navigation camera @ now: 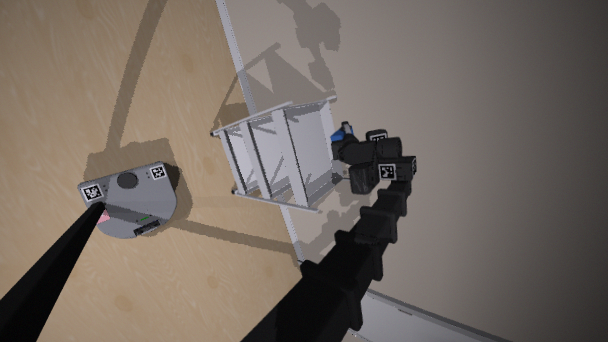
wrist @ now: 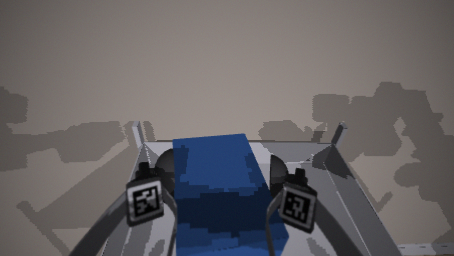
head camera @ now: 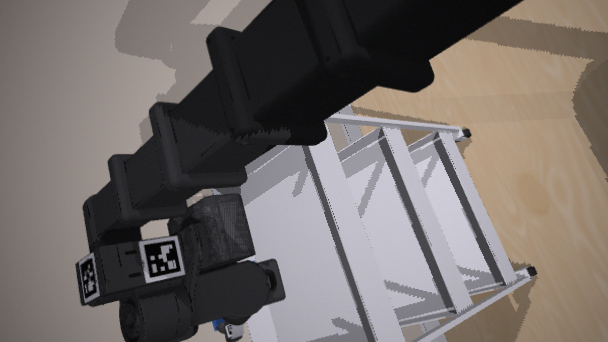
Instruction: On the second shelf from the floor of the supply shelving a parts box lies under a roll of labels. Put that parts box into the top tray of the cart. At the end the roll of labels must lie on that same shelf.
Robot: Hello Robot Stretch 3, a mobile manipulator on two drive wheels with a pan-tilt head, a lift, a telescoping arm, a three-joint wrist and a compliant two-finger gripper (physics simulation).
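Seen in the pictures: gripper, fingertip midpoint: (wrist: 221,170); robot's base, link origin: (navigation camera: 127,179).
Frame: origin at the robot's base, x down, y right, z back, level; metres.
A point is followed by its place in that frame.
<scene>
The blue parts box (head camera: 217,325) {x -0.948, y 0.598, z -0.013 m} (navigation camera: 341,134) {x -0.947, y 0.529, z -0.002 m} (wrist: 215,160) {x -0.948, y 0.586, z 0.015 m} is between the two fingertips of my gripper (wrist: 221,170) {x -0.930, y 0.593, z 0.020 m}. The gripper is shut on it, and the box's top and near side show in the wrist view. The light grey cart (head camera: 345,215) {x -0.700, y 0.520, z 0.098 m} (navigation camera: 286,155) {x -0.685, y 0.517, z 0.051 m} (wrist: 355,205) {x -0.692, y 0.721, z 0.281 m} stands by the wall. In the wrist view its top tray extends around and behind the held box; the exact height between box and tray is hard to tell. Wrist parts cover much of the box in the head view. The roll of labels and the supply shelving do not show.
My telescoping arm (head camera: 280,85) {x -1.171, y 0.147, z 0.089 m} (navigation camera: 345,260) {x -1.153, y 0.141, z 0.083 m} reaches out beside the cart. My mobile base (navigation camera: 132,200) {x -0.160, y -0.012, z 0.089 m} stands on the wooden floor on the cart's open side. The wall (navigation camera: 475,150) {x -1.315, y 0.890, z 0.155 m} is behind the cart. A pale door panel (navigation camera: 425,322) {x -1.156, y 0.952, z 1.341 m} shows at lower right in the navigation view.
</scene>
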